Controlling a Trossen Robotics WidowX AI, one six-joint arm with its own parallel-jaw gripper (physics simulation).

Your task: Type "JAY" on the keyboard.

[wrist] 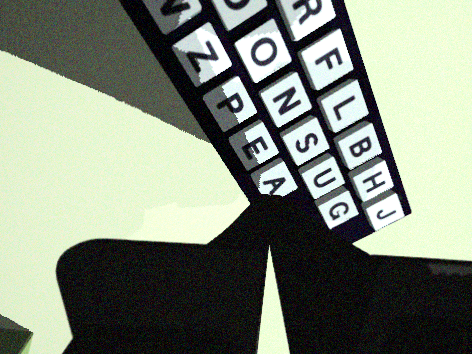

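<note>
The dark keyboard with white letter keys runs slantwise from the top middle to the lower right in the wrist view. The J key is at its near right corner, beside the H key. The A key is at the near end of the left row, just past the fingertips, its lower edge partly hidden by them. The Y key does not show in this view. My black gripper is shut and empty, its tips at the A key's near edge, left of the G key. Whether the tips touch the key cannot be told.
More keys, such as the E key, the U key and the Z key, lie farther up the keyboard. A grey shadow crosses the pale table at the upper left. Part of a dark greenish block shows at the lower left edge.
</note>
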